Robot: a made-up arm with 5 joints. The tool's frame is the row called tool.
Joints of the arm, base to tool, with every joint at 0 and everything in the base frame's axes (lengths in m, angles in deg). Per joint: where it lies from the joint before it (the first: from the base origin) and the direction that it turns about. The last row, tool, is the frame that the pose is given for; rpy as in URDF.
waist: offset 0.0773 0 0.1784 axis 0 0 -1
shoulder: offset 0.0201 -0.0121 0.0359 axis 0 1 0
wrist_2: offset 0.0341 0 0.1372 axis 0 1 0
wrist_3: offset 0.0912 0 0.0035 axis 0 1 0
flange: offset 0.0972 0.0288 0 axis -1 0 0
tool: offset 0 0 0 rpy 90 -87.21 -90
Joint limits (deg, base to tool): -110..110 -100..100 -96.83..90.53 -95..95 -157.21..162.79
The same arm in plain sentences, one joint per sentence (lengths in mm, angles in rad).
The arm has five revolute joints in a row. What follows holds with every joint at zero, and every direction is one of the base frame's. Joint 1 is mounted 77.3 mm along +x and 178.4 mm along +z from the base frame's origin and turns about -z, from -1.9199 to 1.9199 rad. Joint 2 is mounted 20.1 mm along +x and 12.1 mm along -y and 35.9 mm along +z from joint 1 and turns about +y, from -1.7453 to 1.7453 rad. Joint 3 is mounted 34.1 mm along +x and 137.2 mm along +z from joint 2 and turns about +y, from -1.69 to 1.58 rad. Joint 4 is mounted 91.2 mm along +x and 3.5 mm along +z from joint 3 and turns about +y, from -1.6581 to 1.6581 rad. Joint 5 is mounted 97.2 mm along +x and 28.8 mm along +y from joint 4 and turns about -x, from -2.7438 to 2.8412 rad. The tool frame, which is the frame that the pose is given for, is mounted at the same point as joint 5; its axes are the base frame's turned by roll 1.5708, pitch -1.5221 and yaw -1.5708 rad (as in URDF: about the fixed x, then y, then z).
